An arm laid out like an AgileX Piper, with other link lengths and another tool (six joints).
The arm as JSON. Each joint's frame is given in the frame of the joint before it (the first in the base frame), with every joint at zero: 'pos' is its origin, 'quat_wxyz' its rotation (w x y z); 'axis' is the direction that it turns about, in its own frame. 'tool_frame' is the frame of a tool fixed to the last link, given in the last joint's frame.
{
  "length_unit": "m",
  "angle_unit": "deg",
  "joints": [
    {
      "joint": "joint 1",
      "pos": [
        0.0,
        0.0,
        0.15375
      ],
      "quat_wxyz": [
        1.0,
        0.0,
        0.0,
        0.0
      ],
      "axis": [
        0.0,
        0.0,
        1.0
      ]
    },
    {
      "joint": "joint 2",
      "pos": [
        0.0,
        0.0,
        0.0
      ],
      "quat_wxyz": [
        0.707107,
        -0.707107,
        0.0,
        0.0
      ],
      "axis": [
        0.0,
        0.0,
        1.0
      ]
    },
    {
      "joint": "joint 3",
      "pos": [
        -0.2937,
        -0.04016,
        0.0
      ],
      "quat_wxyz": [
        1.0,
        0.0,
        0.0,
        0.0
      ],
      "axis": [
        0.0,
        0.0,
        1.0
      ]
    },
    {
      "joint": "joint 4",
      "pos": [
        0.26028,
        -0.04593,
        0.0
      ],
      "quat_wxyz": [
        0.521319,
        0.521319,
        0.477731,
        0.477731
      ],
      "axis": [
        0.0,
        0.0,
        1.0
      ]
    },
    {
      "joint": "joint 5",
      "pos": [
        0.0,
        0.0,
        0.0
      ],
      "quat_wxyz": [
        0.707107,
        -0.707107,
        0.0,
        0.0
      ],
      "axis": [
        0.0,
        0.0,
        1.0
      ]
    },
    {
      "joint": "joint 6",
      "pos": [
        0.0,
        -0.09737,
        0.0
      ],
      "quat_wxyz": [
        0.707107,
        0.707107,
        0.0,
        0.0
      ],
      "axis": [
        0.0,
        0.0,
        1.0
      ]
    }
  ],
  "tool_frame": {
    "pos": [
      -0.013,
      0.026,
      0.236
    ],
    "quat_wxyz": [
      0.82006,
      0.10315,
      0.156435,
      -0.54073
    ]
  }
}
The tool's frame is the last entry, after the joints.
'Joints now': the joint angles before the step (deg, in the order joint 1, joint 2, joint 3, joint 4, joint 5, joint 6). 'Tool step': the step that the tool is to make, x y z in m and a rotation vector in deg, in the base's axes. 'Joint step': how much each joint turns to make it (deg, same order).
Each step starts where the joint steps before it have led.
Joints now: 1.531, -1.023, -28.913, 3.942, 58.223, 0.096
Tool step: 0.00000, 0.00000, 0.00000, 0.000, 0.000, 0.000
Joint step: 0.000, 0.000, 0.000, 0.000, 0.000, 0.000
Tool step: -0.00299, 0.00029, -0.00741, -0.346, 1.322, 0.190
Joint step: -0.003, -0.002, -0.001, 0.003, 1.353, -0.285
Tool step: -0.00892, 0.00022, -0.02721, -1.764, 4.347, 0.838
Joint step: -0.001, 0.000, 0.782, -0.131, 3.712, -1.568
